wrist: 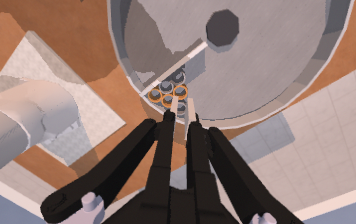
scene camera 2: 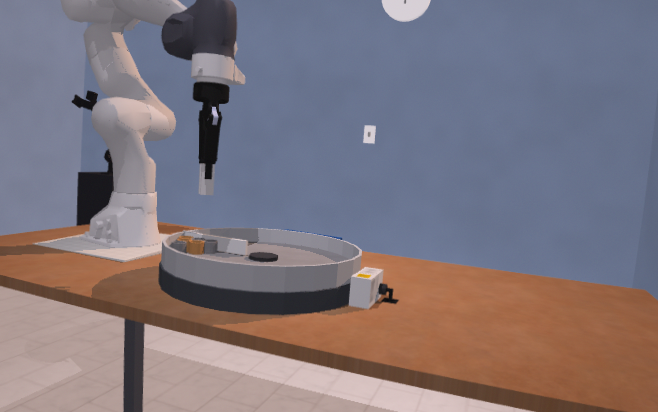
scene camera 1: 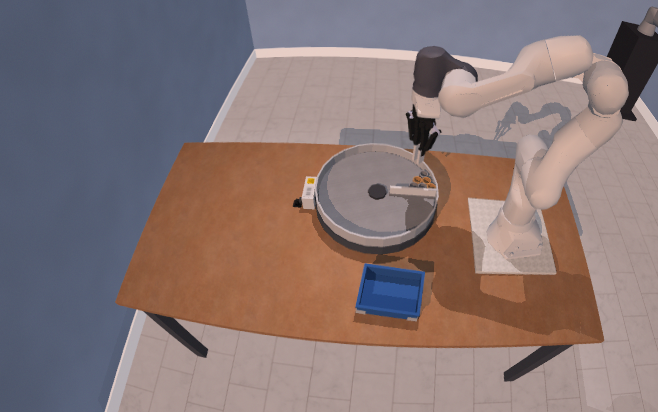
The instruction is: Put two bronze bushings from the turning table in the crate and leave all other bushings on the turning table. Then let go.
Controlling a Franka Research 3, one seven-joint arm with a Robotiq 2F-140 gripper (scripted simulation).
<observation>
My gripper shows in the wrist view, in scene camera 2 (205, 194) and in scene camera 1. The same spot on my gripper: (wrist: 97, 189) is (scene camera 1: 431, 134).
</observation>
